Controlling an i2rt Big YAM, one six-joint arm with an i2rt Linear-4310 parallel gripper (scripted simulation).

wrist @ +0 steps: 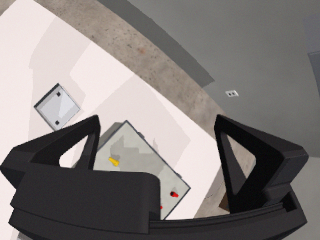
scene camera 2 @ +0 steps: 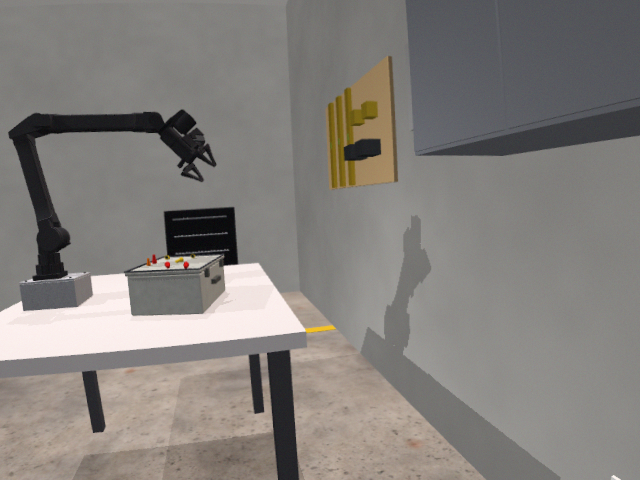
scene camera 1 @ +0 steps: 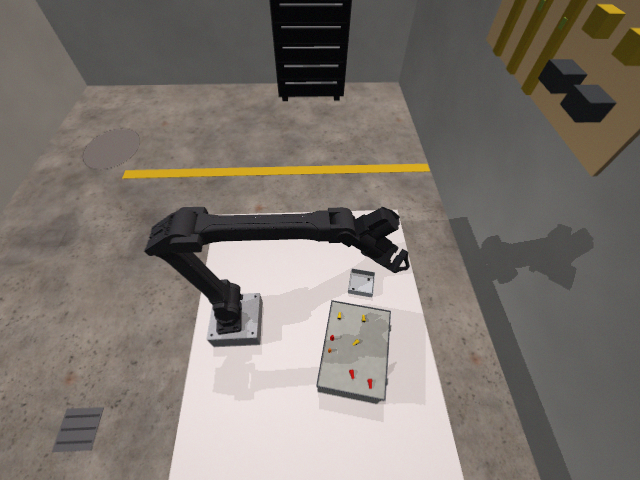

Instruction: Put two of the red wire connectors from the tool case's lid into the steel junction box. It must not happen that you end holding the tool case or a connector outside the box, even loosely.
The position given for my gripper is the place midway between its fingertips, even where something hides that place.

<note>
In view: my gripper (scene camera 2: 209,173) and a grey tool case (scene camera 1: 369,358).
The grey tool case also shows in the wrist view (wrist: 125,144) and in scene camera 2 (scene camera 2: 154,291). My gripper shows as well in the wrist view (wrist: 157,121) and in scene camera 1 (scene camera 1: 396,261).
</note>
